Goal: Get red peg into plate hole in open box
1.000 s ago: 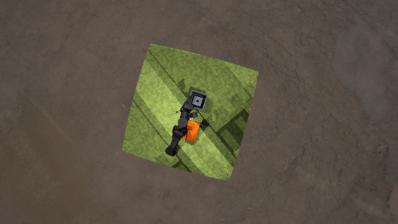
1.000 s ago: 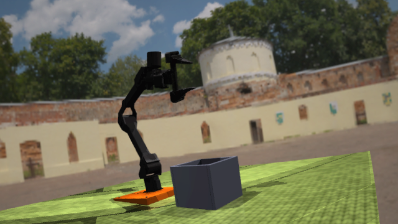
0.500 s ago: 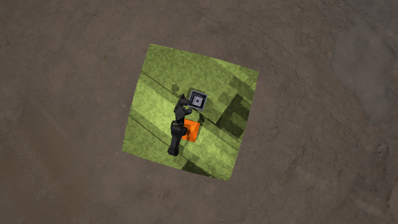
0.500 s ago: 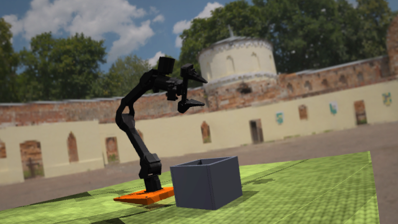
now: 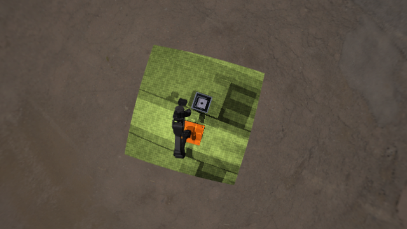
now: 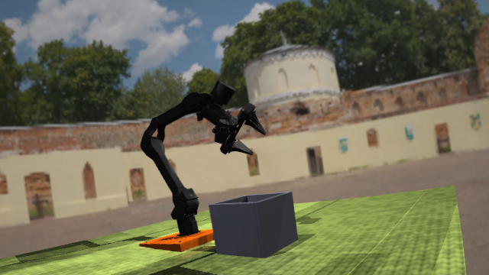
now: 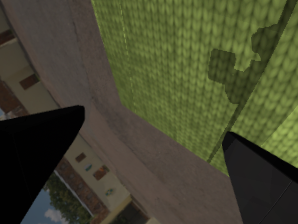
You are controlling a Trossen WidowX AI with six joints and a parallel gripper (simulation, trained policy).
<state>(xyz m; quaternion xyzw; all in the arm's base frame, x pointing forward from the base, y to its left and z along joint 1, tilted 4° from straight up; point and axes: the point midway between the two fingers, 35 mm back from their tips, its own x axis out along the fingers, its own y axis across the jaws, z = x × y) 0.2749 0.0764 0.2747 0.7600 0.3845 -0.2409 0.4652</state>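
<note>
My gripper tip is now 100 mm past the red peg, 20 mm to the right of it and 250 mm above it. The rest, counted from my gripper tip: grey plate (50 mm ahead, 180 mm to the right, 240 mm below).
</note>
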